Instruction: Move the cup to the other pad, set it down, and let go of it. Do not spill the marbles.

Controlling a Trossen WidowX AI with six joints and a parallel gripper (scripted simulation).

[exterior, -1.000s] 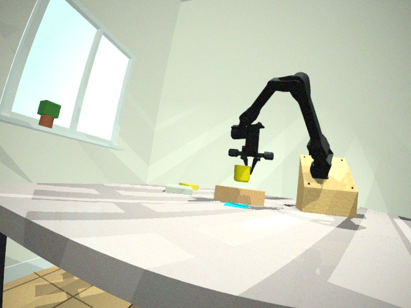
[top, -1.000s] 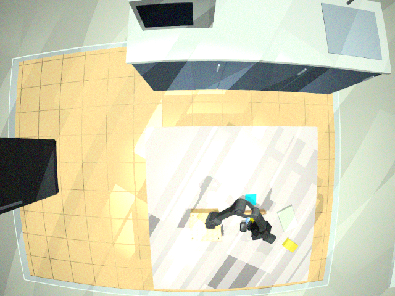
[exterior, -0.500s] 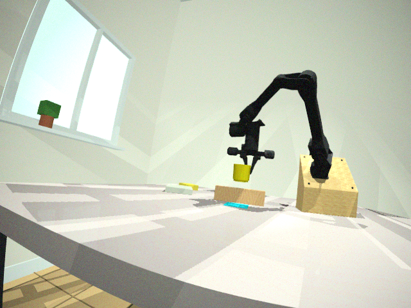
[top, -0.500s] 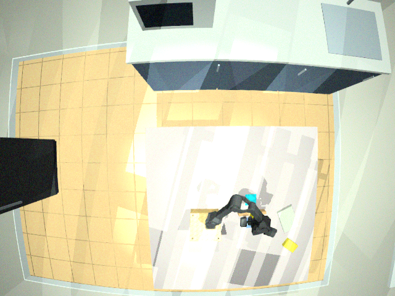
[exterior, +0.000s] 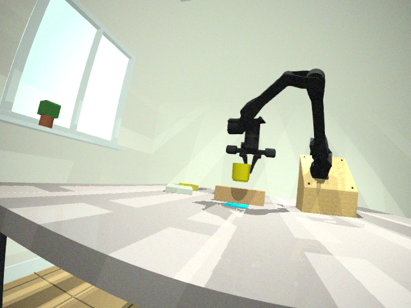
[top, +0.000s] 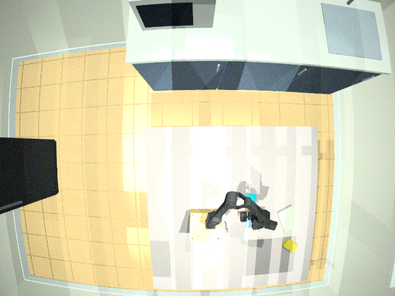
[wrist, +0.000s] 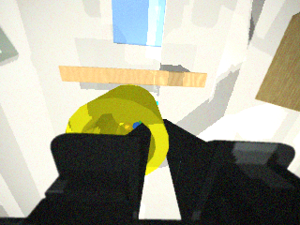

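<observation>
My gripper tip is now 30 mm short of the cyan pad, 50 mm to the right of it and 130 mm above it. From my gripper tip the other things lie so: yellow cup: 20 mm ahead; wooden block: 30 mm ahead, 40 mm to the right, 100 mm below.
</observation>
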